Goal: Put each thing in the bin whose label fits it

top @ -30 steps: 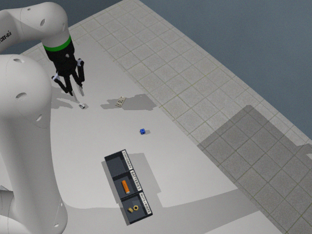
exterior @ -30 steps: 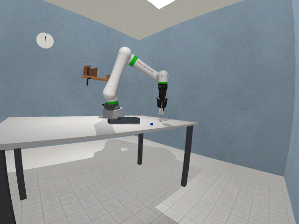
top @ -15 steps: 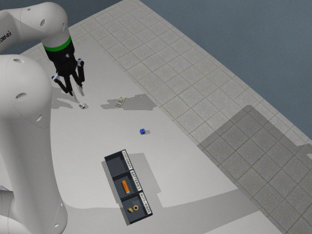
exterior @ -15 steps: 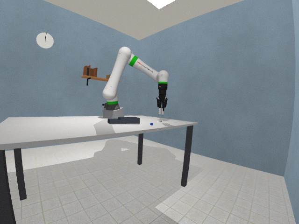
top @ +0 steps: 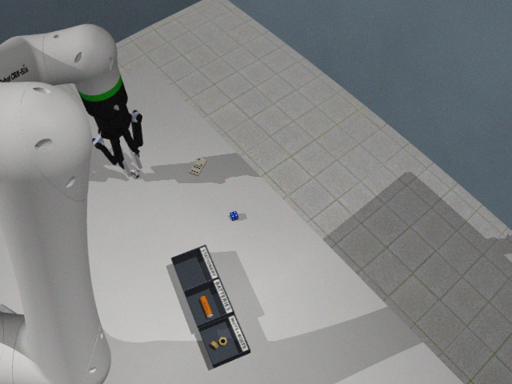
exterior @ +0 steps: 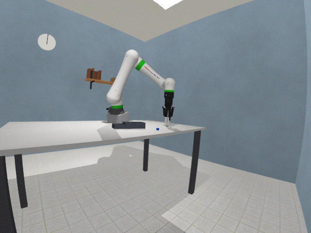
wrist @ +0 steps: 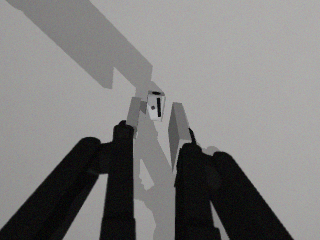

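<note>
Right now my hand is 5 cm above the silver sharpener. From my hand the other things lie so: dark three-part bin 10 cm behind, 40 cm to the right, 4 cm below; cream domino 13 cm ahead, 10 cm to the right, 5 cm below; blue die 9 cm ahead, 27 cm to the right, 5 cm below.
</note>
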